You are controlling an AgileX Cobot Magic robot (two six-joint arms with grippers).
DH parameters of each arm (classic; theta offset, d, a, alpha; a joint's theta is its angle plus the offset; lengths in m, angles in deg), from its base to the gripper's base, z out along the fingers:
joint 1: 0 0.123 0 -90
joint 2: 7.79 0 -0.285 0
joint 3: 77.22 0 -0.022 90
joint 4: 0 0.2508 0 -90
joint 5: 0 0 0.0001 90
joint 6: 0 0.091 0 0
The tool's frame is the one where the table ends.
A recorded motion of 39 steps. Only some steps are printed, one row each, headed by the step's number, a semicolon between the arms.
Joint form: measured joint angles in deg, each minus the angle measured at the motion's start. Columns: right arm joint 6, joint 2, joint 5, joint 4, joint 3, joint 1; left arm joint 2, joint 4, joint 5, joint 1, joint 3, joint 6.
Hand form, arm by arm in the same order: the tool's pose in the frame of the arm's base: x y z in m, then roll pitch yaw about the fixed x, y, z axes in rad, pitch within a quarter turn. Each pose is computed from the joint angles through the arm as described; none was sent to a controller.
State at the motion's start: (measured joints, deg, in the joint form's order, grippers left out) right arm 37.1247 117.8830 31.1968 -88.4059 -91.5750 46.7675; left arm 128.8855 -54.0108 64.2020 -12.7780 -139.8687 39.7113
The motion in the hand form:
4: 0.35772 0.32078 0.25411 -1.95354 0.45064 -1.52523; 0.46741 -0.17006 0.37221 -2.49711 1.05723 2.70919
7: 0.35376 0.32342 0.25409 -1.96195 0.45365 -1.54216; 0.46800 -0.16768 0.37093 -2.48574 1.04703 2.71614
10: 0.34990 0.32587 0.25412 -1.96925 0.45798 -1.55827; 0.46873 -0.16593 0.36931 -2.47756 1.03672 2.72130
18: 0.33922 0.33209 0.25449 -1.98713 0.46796 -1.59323; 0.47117 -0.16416 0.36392 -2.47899 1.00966 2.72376
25: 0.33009 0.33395 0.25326 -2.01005 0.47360 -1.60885; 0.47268 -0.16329 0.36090 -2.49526 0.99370 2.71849
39: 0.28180 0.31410 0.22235 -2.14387 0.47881 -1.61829; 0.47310 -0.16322 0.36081 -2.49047 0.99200 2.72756
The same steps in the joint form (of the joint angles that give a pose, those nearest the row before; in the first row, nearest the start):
4: -0.77 -0.02 1.81 2.23 -0.17 1.03; 0.13 -0.38 0.93 0.55 -0.07 -0.20
7: -1.13 -0.04 3.09 3.48 -0.28 1.79; 0.29 -0.62 1.62 0.90 -0.14 -0.41
10: -1.23 -0.06 4.31 4.50 -0.35 2.52; 0.50 -0.71 2.18 1.16 -0.24 -0.67
18: -1.26 -0.26 7.15 6.74 -0.39 4.39; 1.20 0.04 3.00 1.39 -0.66 -1.68
25: -1.04 -1.02 8.07 8.13 0.81 5.52; 1.55 1.13 3.23 1.42 -0.96 -2.46
39: 8.26 -8.04 4.65 6.02 17.49 8.54; 1.60 1.21 3.07 1.42 -1.02 -2.79

